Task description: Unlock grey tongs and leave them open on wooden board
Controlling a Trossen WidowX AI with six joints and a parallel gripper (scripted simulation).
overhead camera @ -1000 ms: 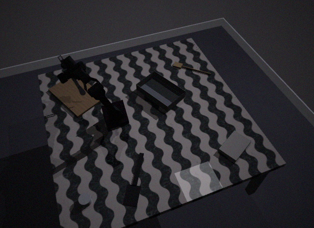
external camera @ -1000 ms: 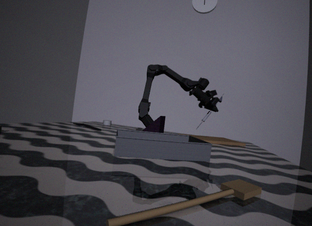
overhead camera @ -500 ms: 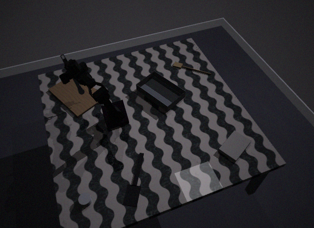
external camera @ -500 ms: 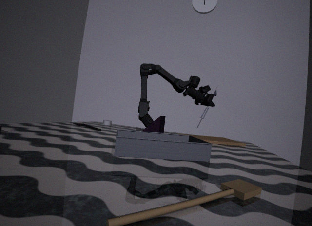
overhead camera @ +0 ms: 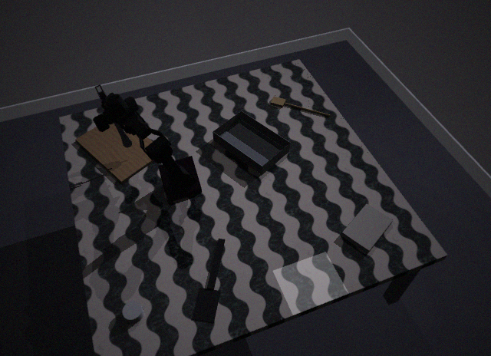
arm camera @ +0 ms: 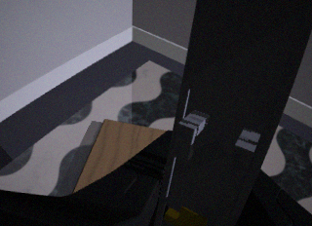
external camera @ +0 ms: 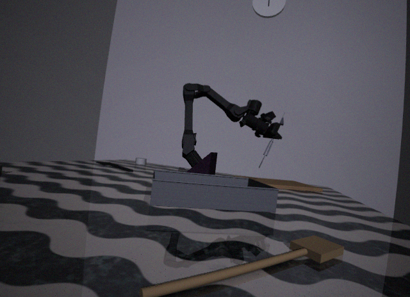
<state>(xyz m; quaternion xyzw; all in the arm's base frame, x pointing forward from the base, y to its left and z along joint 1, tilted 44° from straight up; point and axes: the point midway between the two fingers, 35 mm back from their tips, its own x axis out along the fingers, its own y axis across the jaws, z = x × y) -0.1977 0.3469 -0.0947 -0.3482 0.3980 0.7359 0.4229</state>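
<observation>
My gripper tip is now 30 mm to the left of the yellow lock piece, 20 mm short of it and 10 mm below it. Round my gripper tip: grey roasting tin: 570 mm ahead, 210 mm to the right, 200 mm below; then wooden board: 220 mm below; then dark spatula: 780 mm to the right, 230 mm below, 190 mm ahead.
</observation>
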